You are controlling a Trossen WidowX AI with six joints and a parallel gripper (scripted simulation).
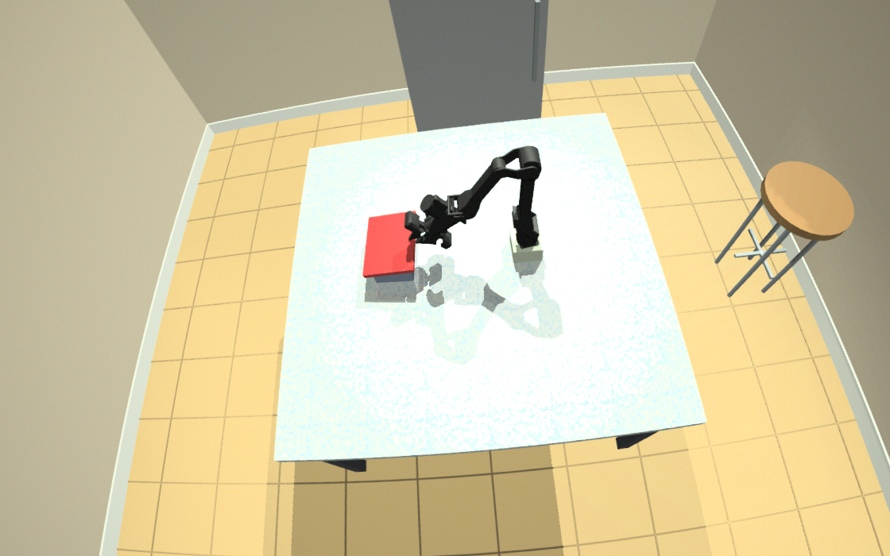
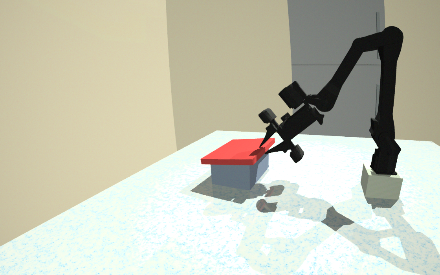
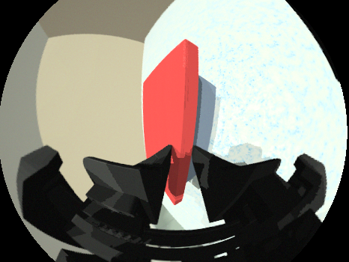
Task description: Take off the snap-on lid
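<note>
My gripper tip is 70 mm short of the red lid and 20 mm to the left of it. Also, from my gripper tip: storage box 70 mm ahead, 20 mm to the right, 50 mm below.
</note>
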